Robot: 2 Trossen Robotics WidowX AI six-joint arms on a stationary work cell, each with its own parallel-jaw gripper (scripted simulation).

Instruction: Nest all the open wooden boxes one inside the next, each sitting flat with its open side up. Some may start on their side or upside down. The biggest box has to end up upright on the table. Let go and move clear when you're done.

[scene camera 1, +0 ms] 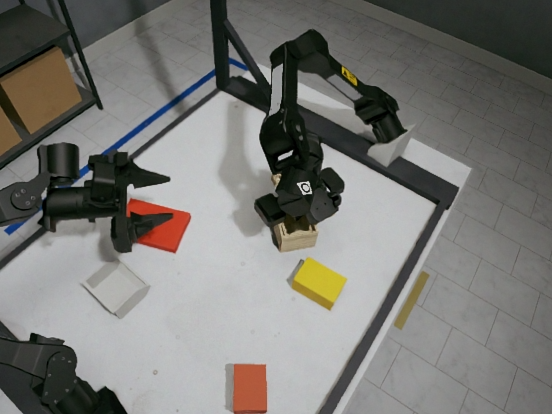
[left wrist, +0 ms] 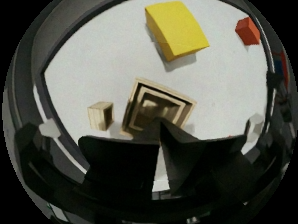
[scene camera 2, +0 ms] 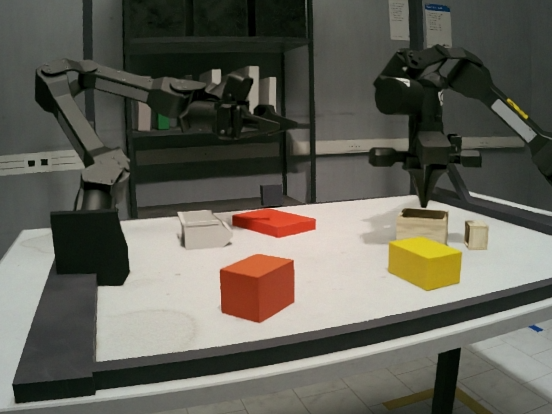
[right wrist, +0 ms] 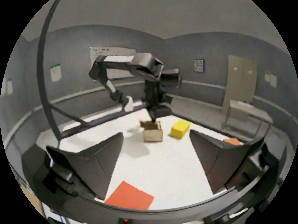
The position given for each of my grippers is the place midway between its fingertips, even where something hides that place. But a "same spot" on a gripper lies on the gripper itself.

My left gripper shows in scene camera 1 [296, 218], in the left wrist view, in scene camera 2 and in the right wrist view [153, 122]. One and the same spot on my left gripper: [left wrist: 122, 172] is [scene camera 2: 438, 167].
